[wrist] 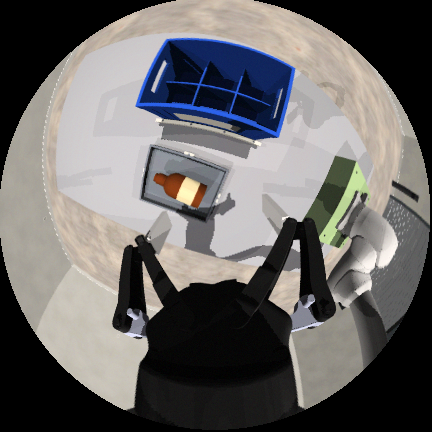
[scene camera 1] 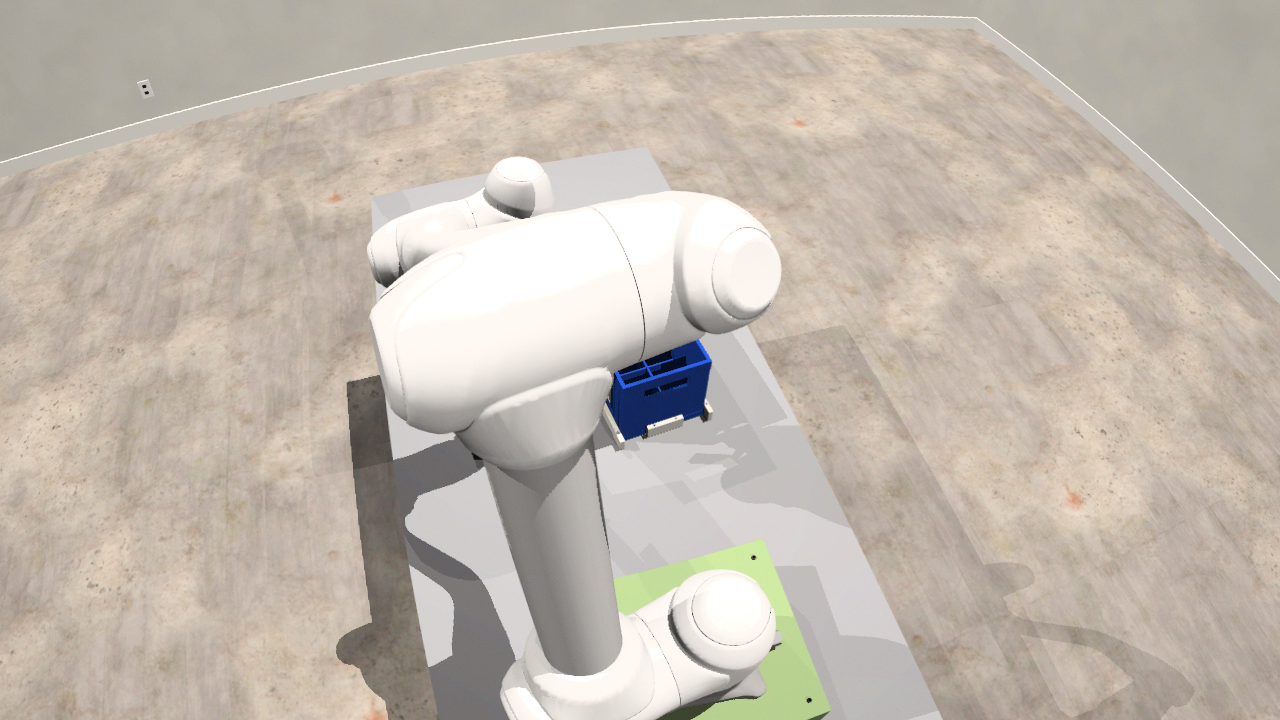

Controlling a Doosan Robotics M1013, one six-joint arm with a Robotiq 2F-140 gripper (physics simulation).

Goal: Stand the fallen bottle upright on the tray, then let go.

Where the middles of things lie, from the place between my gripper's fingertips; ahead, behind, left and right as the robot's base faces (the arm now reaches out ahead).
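Brown bottle [wrist: 185, 189]: from my hand, 200 mm below, 80 mm ahead, 70 mm to the left. Grey tray [wrist: 166, 162]: from my hand, 240 mm below, 90 mm ahead, 70 mm to the left.
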